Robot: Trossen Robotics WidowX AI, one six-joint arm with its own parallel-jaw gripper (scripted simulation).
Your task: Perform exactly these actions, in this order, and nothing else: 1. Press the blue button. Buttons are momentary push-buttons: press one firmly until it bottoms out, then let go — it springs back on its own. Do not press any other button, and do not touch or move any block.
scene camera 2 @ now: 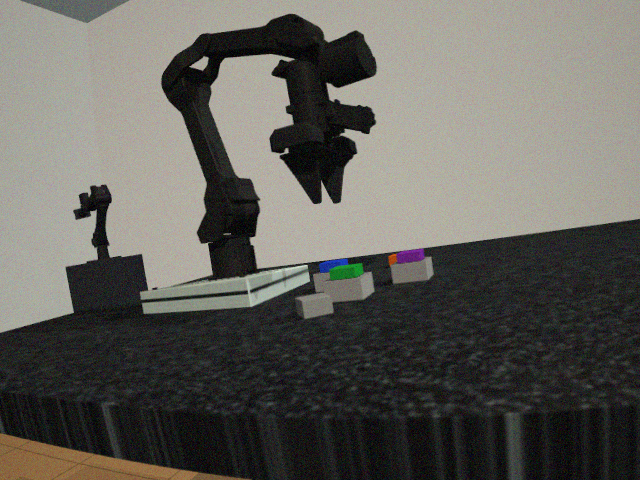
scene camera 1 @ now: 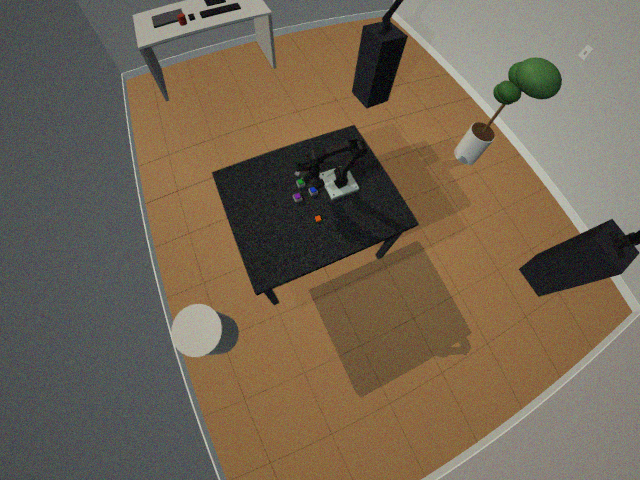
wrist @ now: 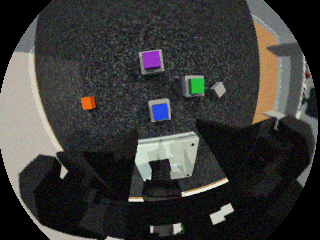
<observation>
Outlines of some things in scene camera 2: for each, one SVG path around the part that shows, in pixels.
My gripper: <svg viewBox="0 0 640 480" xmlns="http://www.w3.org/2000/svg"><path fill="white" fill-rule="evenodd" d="M293 96L290 99L290 105L286 106L286 112L293 116L294 124L274 129L269 138L271 150L276 153L284 153L285 148L288 148L288 153L280 155L279 158L285 163L291 173L294 174L313 204L322 202L321 180L334 204L340 203L345 166L353 159L354 155L358 154L355 143L340 134L345 133L345 129L369 134L370 128L377 123L375 114L368 106L343 105L337 99L333 102L330 100L329 94L323 91L307 92Z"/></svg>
A small grey block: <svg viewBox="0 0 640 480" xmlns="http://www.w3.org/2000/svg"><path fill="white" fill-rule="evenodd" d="M331 296L325 293L318 293L295 298L297 314L307 319L334 313Z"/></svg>
</observation>
